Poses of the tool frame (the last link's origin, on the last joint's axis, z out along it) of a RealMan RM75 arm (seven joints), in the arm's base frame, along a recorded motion.
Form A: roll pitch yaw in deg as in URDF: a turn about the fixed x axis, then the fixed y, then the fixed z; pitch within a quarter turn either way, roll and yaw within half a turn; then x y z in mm.
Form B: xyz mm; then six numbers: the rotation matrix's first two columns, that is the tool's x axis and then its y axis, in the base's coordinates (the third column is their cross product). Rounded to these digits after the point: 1 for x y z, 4 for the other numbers.
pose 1, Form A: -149.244, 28.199, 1.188, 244.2, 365.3, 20.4
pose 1, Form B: 244.2, 365.3, 20.4, 0.8811, 0.0183, -0.4725, -0.2238, -0.8642, -0.4507
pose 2, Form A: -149.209, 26.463, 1.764, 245.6, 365.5, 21.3
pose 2, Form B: 245.6, 365.5, 21.3, 0.8948, 0.0276, -0.4456, -0.2016, -0.8657, -0.4583
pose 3, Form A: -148.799, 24.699, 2.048, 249.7, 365.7, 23.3
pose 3, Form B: 249.7, 365.7, 23.3, 0.9079, 0.0325, -0.4179, -0.1858, -0.8625, -0.4706
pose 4, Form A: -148.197, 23.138, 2.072, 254.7, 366.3, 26.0
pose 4, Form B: 254.7, 366.3, 26.0, 0.9190, 0.0332, -0.3929, -0.1762, -0.8568, -0.4846
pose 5, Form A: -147.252, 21.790, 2.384, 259.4, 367.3, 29.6
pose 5, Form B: 259.4, 367.3, 29.6, 0.9277, 0.0386, -0.3712, -0.1656, -0.8487, -0.5023
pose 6, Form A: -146.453, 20.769, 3.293, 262.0, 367.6, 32.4
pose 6, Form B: 262.0, 367.6, 32.4, 0.9335, 0.0537, -0.3546, -0.1478, -0.8433, -0.5167
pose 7, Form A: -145.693, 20.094, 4.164, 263.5, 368.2, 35.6
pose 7, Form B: 263.5, 368.2, 35.6, 0.9367, 0.0682, -0.3436, -0.1332, -0.8379, -0.5293
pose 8, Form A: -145.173, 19.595, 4.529, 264.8, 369.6, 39.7
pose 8, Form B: 264.8, 369.6, 39.7, 0.9391, 0.0744, -0.3354, -0.1261, -0.8334, -0.5380
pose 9, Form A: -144.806, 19.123, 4.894, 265.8, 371.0, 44.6
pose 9, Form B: 265.8, 371.0, 44.6, 0.9414, 0.0806, -0.3276, -0.1184, -0.8303, -0.5445
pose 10, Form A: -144.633, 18.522, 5.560, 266.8, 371.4, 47.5
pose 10, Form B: 266.8, 371.4, 47.5, 0.9437, 0.0919, -0.3177, -0.1040, -0.8294, -0.5488
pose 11, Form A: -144.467, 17.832, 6.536, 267.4, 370.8, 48.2
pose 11, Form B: 267.4, 370.8, 48.2, 0.9458, 0.1084, -0.3062, -0.0842, -0.8287, -0.5533
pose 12, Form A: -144.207, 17.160, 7.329, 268.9, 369.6, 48.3
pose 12, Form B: 268.9, 369.6, 48.3, 0.9477, 0.1219, -0.2950, -0.0677, -0.8265, -0.5588
